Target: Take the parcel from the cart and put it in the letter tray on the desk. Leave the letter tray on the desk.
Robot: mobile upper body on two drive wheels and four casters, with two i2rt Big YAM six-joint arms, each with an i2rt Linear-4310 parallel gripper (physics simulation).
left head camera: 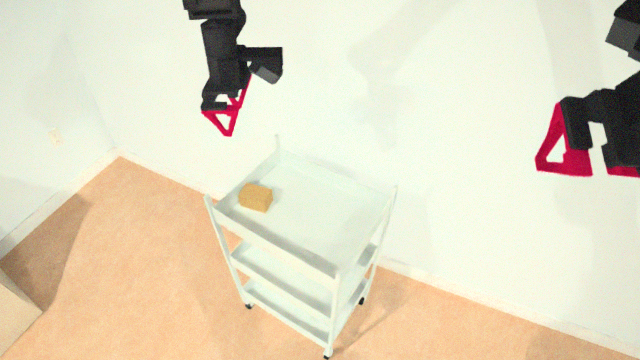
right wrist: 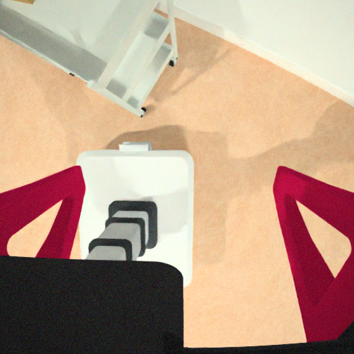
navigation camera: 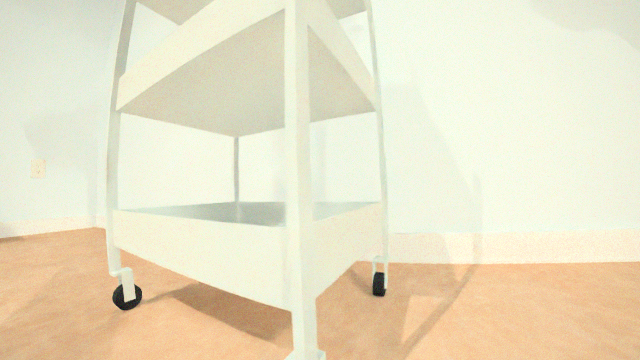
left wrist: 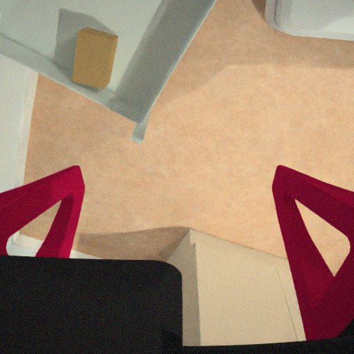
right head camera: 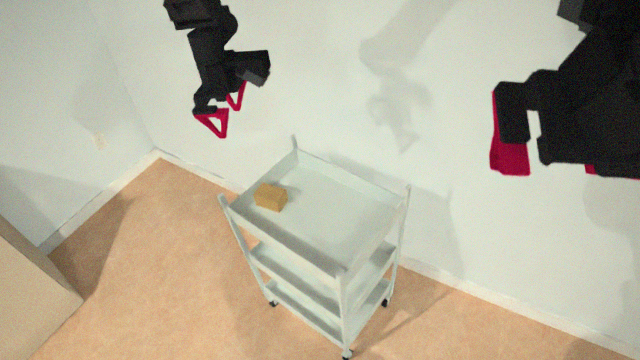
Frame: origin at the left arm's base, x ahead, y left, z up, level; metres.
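Seen in the pictures: left gripper, fingertip midpoint: (left head camera: pixel 233 121) (right head camera: pixel 230 123); right gripper, fingertip midpoint: (left head camera: pixel 573 166) (right head camera: pixel 540 164).
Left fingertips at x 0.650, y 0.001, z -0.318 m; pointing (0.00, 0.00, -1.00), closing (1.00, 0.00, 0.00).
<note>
A point is followed by its place in that frame.
The parcel, a small tan box (left head camera: pixel 255 198) @[x 0.778, y 0.021, z -0.697 m] (right head camera: pixel 271 197) @[x 0.781, y 0.015, z -0.697 m] (left wrist: pixel 95 58), rests on the top shelf of the white cart (left head camera: pixel 275 245) @[x 0.599, y -0.061, z -0.680 m] (right head camera: pixel 285 246) @[x 0.594, y -0.069, z -0.682 m] (left wrist: pixel 165 60) (navigation camera: pixel 297 175) @[x 0.484, y -0.227, z -1.170 m], near its left corner in the head views. My left gripper (left head camera: pixel 233 120) @[x 0.650, y 0.001, z -0.318 m] (right head camera: pixel 229 122) @[x 0.650, y 0.001, z -0.318 m] (left wrist: pixel 178 176) is open and empty, above and apart from the parcel. My right gripper (left head camera: pixel 600 172) (right head camera: pixel 560 172) @[x 0.340, y -0.448, z -0.137 m] (right wrist: pixel 178 176) is open and empty, far to the right of the cart. The letter tray does not show, and I cannot identify the desk.
A beige box-like piece (left head camera: pixel 15 315) @[x 0.491, y 1.192, z -1.239 m] (right head camera: pixel 35 295) @[x 0.460, y 1.207, z -1.103 m] (left wrist: pixel 240 295) stands at the lower left of the head views. The cart stands close to the wall (left head camera: pixel 465 200) @[x 0.879, y -0.707, z -0.801 m] (right head camera: pixel 500 200) @[x 0.865, y -0.738, z -0.778 m]. My white base (right wrist: pixel 170 175) shows below the right gripper.
</note>
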